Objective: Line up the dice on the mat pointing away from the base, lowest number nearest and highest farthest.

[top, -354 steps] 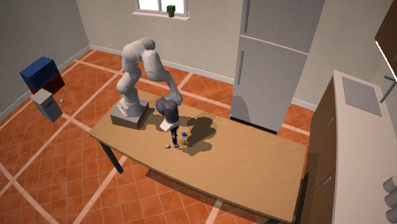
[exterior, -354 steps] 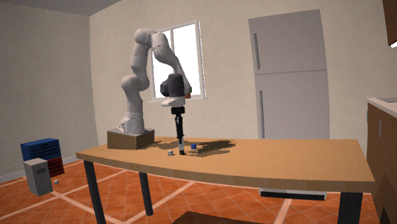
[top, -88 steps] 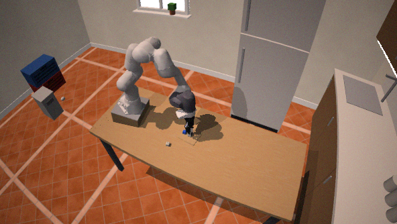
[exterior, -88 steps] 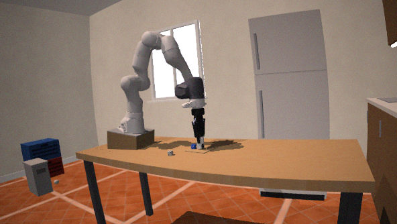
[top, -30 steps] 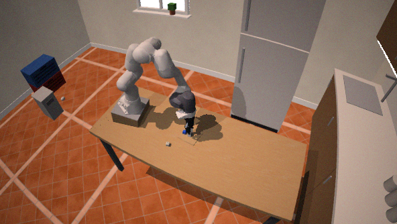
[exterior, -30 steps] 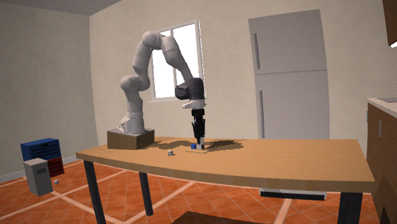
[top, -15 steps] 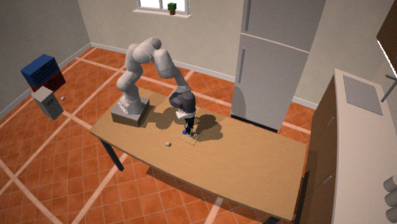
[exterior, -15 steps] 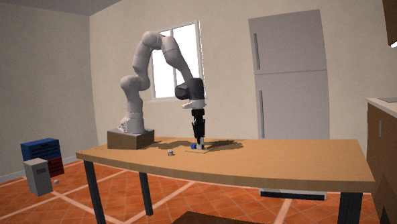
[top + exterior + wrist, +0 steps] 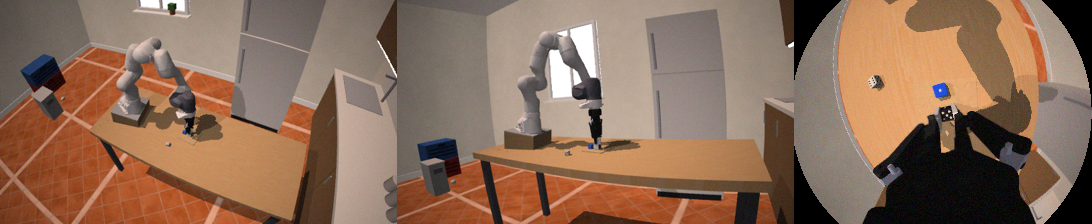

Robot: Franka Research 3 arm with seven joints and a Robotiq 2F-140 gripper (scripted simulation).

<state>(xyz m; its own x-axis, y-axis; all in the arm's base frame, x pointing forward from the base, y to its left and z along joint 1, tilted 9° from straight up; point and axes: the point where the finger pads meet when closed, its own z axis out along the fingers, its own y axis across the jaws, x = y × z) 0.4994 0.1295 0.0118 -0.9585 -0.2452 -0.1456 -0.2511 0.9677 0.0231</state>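
Now: the wood-coloured mat 40 mm below my hand. The rest, counted from my hand: blue die 50 mm behind, 10 mm to the right, 20 mm below.
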